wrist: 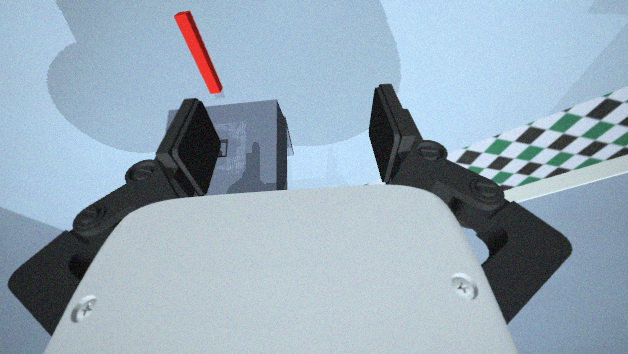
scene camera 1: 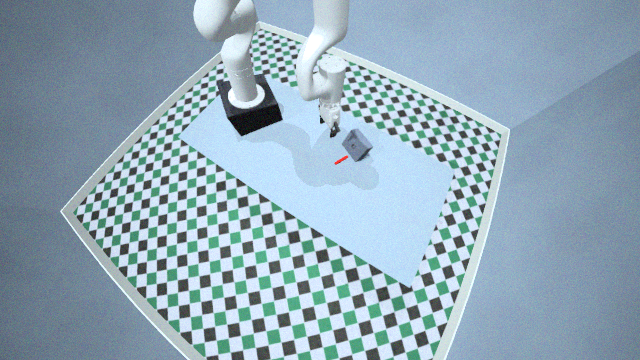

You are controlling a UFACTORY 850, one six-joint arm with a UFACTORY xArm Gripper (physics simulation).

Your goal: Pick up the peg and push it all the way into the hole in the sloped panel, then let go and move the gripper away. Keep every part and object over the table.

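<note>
A red square-sided peg [scene camera 1: 341,160] [wrist: 199,54] lies on the pale blue table top, close to the grey block's lower left side in the scene view. The grey block with the sloped panel [scene camera 1: 357,145] [wrist: 262,130] stands on the table, and its small square hole [scene camera 1: 353,146] [wrist: 223,148] shows on the sloped face, partly behind the left finger in the wrist view. My gripper [scene camera 1: 327,126] [wrist: 291,115] is open and empty. It hangs above the table to the upper left of the block in the scene view, apart from peg and block.
The pale blue table top [scene camera 1: 390,225] carries the arm's black base [scene camera 1: 255,120] at its upper left end. A green, black and white checkered floor [scene camera 1: 225,260] surrounds it, edged by a pale border [scene camera 1: 120,277]. The arm's shadow falls over the peg's area.
</note>
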